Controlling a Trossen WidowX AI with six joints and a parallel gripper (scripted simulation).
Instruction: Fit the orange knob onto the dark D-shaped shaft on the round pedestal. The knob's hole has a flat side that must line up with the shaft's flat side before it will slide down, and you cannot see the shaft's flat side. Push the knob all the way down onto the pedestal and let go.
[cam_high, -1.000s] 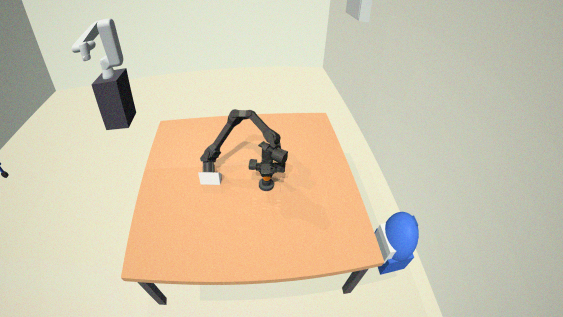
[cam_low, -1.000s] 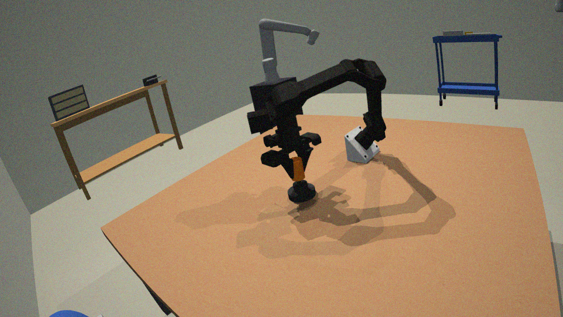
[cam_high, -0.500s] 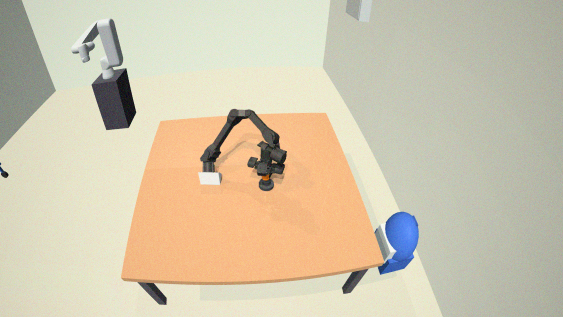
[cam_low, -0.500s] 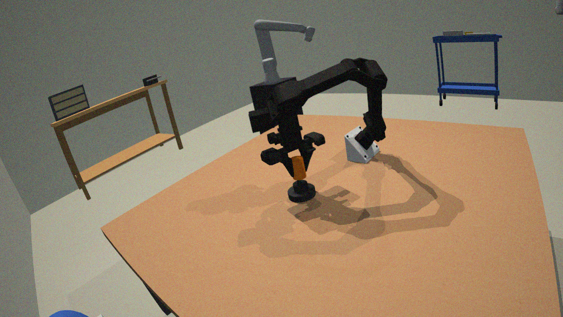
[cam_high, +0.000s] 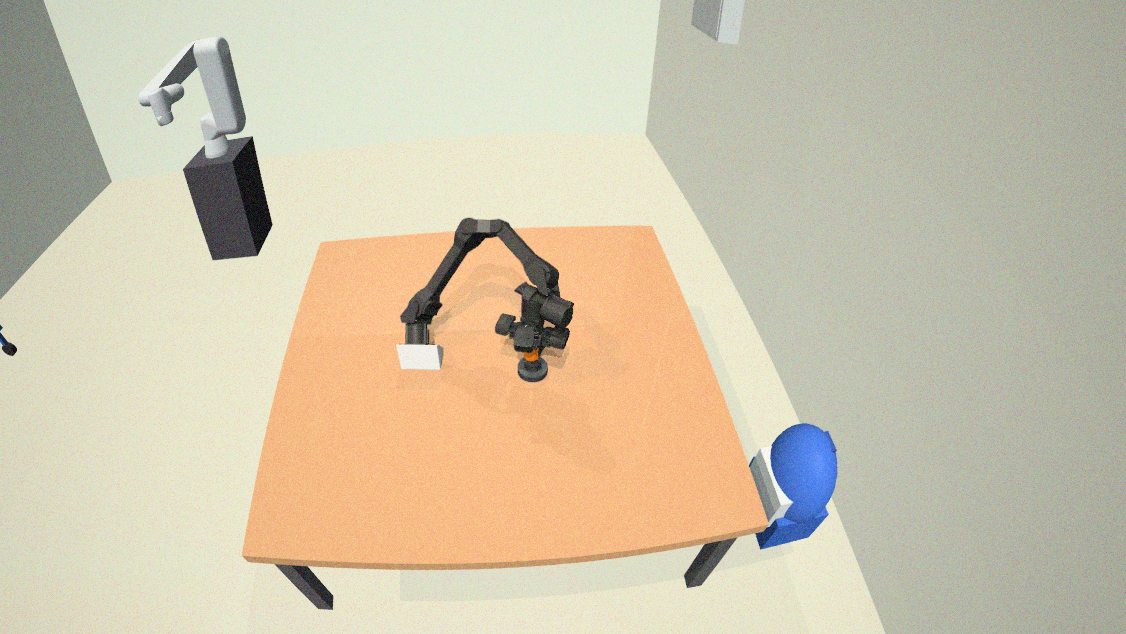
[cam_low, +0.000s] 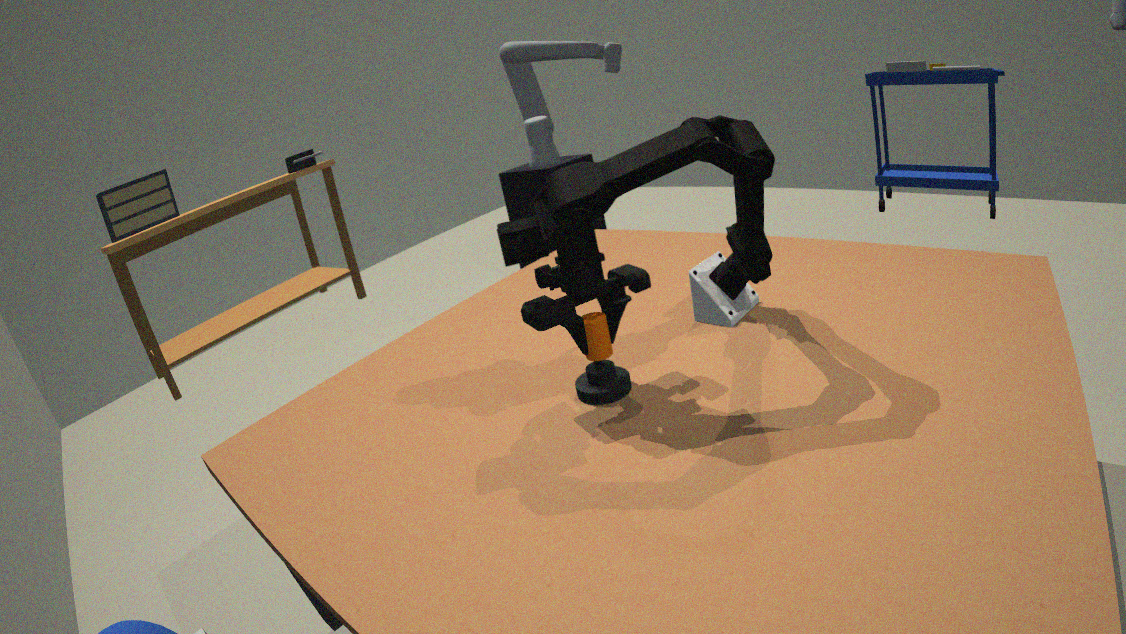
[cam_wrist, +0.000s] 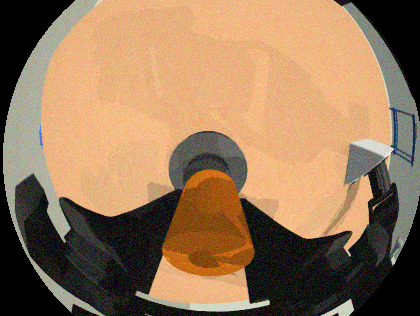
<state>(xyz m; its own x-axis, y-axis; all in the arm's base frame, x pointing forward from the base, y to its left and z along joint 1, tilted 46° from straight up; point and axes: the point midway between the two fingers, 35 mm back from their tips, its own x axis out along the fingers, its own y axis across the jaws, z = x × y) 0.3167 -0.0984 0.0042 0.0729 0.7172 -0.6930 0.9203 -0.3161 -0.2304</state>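
Now: the orange knob 20 mm above my gripper tip. Round my gripper tip: dark round pedestal 40 mm below.
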